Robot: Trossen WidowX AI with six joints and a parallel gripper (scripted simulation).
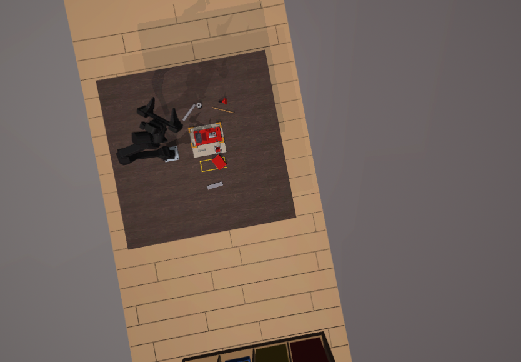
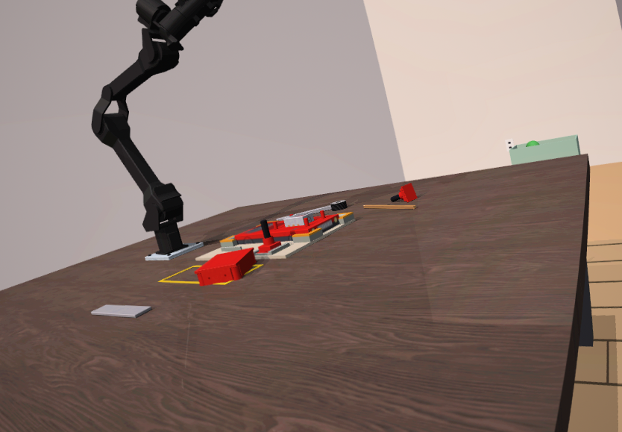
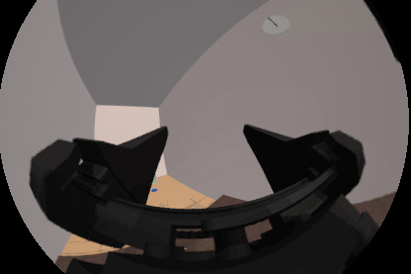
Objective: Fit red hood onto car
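Now: gripper tip 57 cm above the red hood, 25 cm to the left of it and 11 cm short of it. From my gripper tip the other things lie so: cream jig plate 58 cm below, 6 cm to the right, 3 cm ahead; wheel 58 cm below, 18 cm to the left, 4 cm behind; grey engine block 56 cm below, 6 cm ahead, 4 cm to the right.
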